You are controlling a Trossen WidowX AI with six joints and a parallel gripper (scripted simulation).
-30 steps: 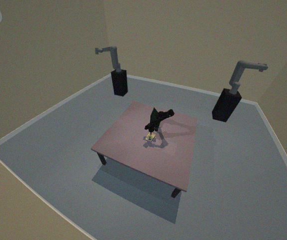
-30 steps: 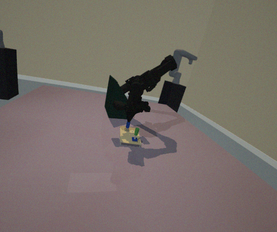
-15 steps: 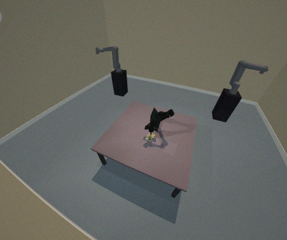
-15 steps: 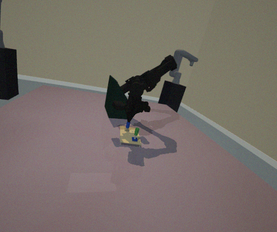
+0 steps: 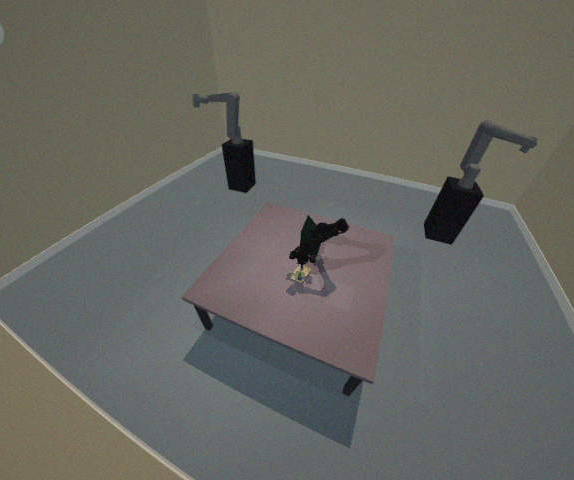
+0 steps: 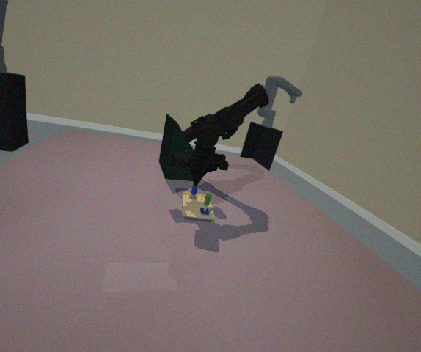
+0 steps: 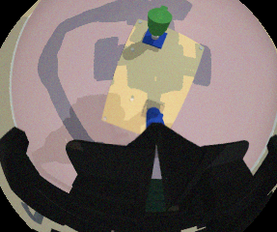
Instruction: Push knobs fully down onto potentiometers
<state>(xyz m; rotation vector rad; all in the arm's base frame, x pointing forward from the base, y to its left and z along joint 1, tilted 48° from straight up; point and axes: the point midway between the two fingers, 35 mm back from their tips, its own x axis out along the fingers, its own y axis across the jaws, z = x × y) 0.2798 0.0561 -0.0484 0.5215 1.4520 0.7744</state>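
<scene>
The blue knob lies 10 mm below my gripper tip.
</scene>
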